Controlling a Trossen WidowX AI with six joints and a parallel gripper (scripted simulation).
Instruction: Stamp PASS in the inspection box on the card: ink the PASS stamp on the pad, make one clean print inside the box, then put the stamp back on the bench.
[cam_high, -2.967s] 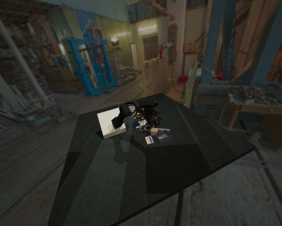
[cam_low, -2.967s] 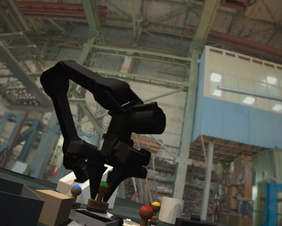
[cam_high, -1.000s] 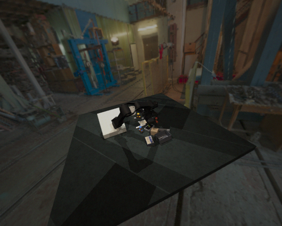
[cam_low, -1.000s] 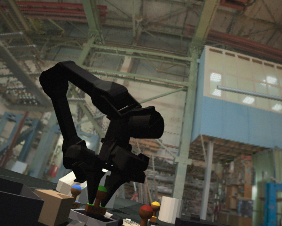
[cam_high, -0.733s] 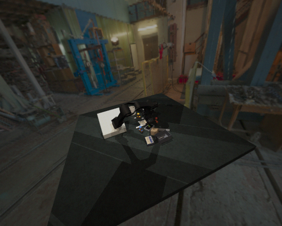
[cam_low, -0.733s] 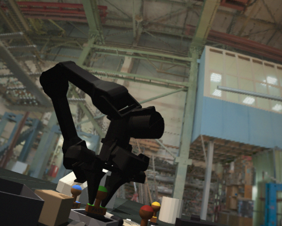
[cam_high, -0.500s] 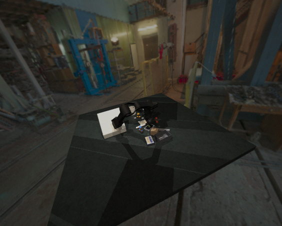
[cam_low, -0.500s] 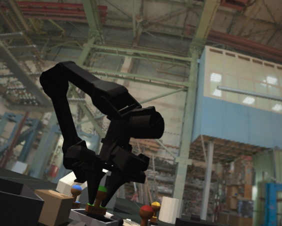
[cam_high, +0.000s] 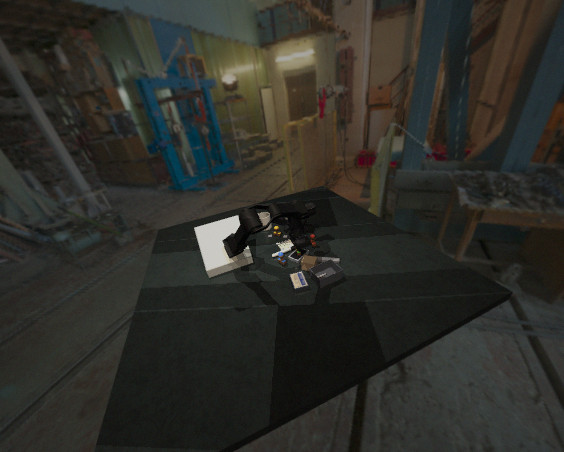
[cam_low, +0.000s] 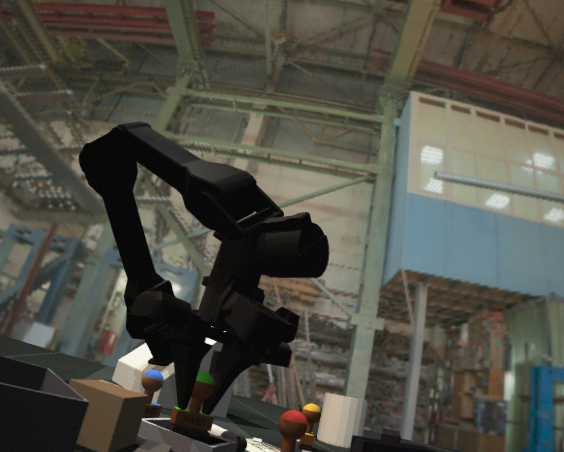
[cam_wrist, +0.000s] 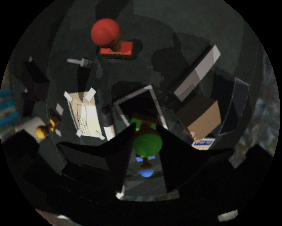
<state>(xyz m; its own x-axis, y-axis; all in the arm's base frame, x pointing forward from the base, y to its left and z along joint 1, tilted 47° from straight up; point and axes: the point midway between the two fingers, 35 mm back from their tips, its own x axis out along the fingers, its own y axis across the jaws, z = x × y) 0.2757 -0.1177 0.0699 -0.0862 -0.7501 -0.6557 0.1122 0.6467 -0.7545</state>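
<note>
Now: the green-knobbed stamp right at my gripper tip. Also, from my gripper tip: black-and-white pen 3 cm behind, 7 cm to the left, 3 cm below; dark ink pad 3 cm below; blue stamp 9 cm behind, 2 cm below.
</note>
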